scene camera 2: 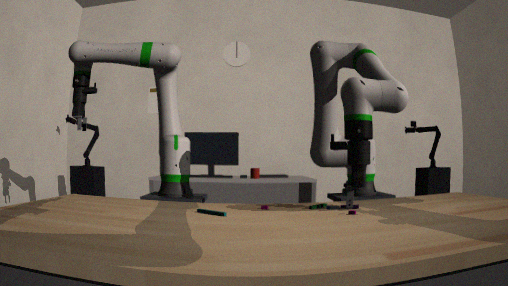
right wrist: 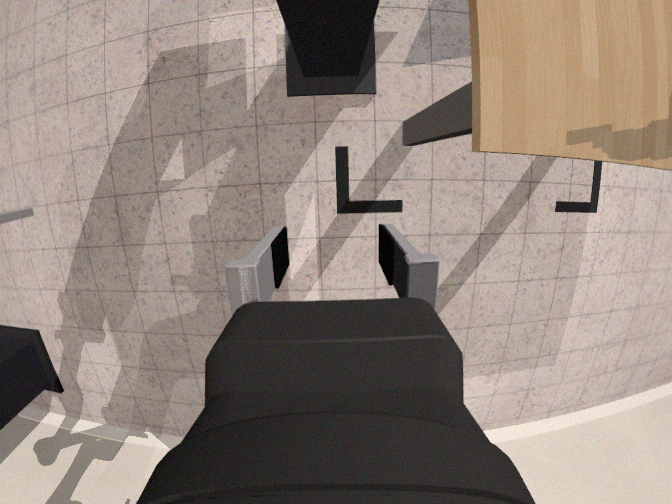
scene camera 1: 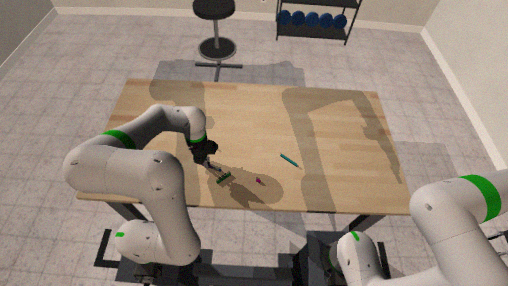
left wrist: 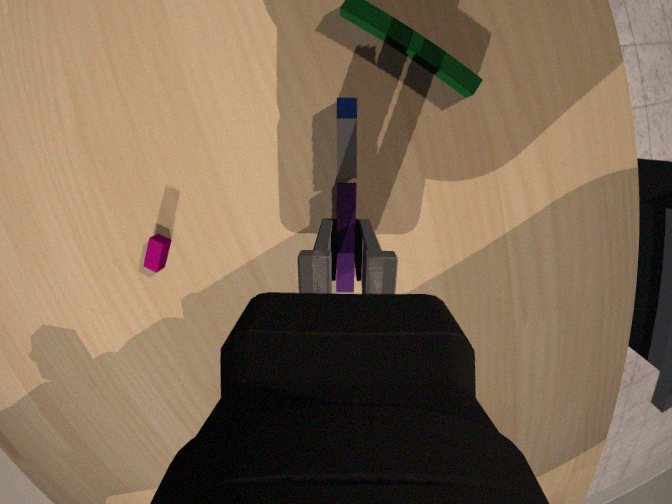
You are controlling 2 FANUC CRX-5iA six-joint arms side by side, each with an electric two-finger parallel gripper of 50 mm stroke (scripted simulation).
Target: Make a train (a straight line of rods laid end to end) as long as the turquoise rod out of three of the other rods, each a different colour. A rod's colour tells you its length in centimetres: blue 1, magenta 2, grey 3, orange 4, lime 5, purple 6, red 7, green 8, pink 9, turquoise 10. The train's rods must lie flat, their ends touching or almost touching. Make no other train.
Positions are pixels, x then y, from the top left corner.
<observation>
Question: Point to a grey rod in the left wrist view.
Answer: At 346, 127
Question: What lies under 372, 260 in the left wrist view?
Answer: The left gripper.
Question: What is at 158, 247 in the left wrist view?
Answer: A magenta rod.
</observation>
